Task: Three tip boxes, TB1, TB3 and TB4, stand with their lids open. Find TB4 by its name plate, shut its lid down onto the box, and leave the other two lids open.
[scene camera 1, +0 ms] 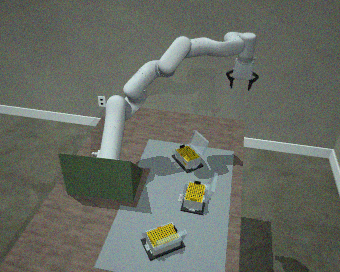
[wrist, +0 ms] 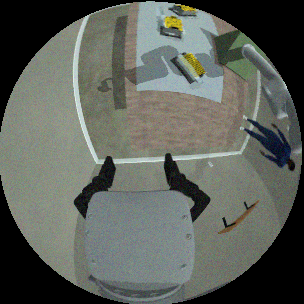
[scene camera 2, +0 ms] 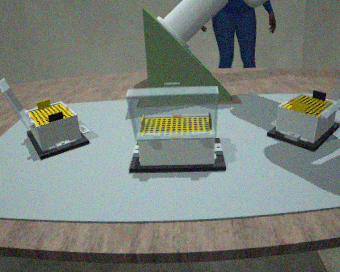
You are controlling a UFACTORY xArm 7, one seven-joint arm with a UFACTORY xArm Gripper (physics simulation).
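Places are measured from the arm's base along level axes (x ahead, y right, z down), in metres.
Pixels of known places: gripper, fingertip midpoint: (scene camera 1: 239,88) (wrist: 138,160); arm's base at its link origin: (scene camera 1: 108,161) (scene camera 2: 172,33).
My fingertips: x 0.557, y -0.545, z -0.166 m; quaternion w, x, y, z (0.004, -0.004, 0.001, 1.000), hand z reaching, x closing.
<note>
For each thing: its top centre in the pictures, then the offset to it from my fingertips. "*": a spot on its surface instead. Level surfaces: height alone.
- far box at its top centre: (scene camera 2: 304,100) (scene camera 1: 186,152) (wrist: 195,63) dx -0.235, dy +0.276, dz +0.270 m
- middle box at its top centre: (scene camera 2: 176,118) (scene camera 1: 192,190) dx -0.158, dy +0.540, dz +0.270 m
- far lid at a spot on its surface: (scene camera 1: 200,142) * dx -0.167, dy +0.222, dz +0.229 m
- middle lid at its top centre: (scene camera 2: 172,80) (scene camera 1: 211,179) dx -0.079, dy +0.542, dz +0.182 m
- pale blue-grey mat at its surface level: dz +0.335 m
- wooden table at its surface level: dz +0.338 m
Three tip boxes with yellow racks stand with clear lids open: the far box (scene camera 1: 188,161) (scene camera 2: 304,124) (wrist: 193,66), the middle box (scene camera 1: 194,196) (scene camera 2: 176,151) (wrist: 172,26) and the near box (scene camera 1: 164,243) (scene camera 2: 56,134) (wrist: 184,9), as scene camera 1 orders them. The far lid (scene camera 1: 200,142), the middle lid (scene camera 1: 214,184) (scene camera 2: 172,111) and the near box's lid (scene camera 2: 15,102) are raised. No name plate is readable, so I cannot tell which box is TB4. My gripper (scene camera 1: 240,88) (wrist: 138,160) is open and empty, high above and away from the boxes.
The boxes stand on a pale blue-grey mat (scene camera 1: 130,220) (scene camera 2: 175,200) (wrist: 150,35) on the wooden table (scene camera 1: 55,225) (scene camera 2: 175,239) (wrist: 165,120). A green wedge (scene camera 1: 97,177) (scene camera 2: 167,65) stands by the arm's base. A person in blue (scene camera 2: 234,30) (wrist: 272,142) stands beyond the table.
</note>
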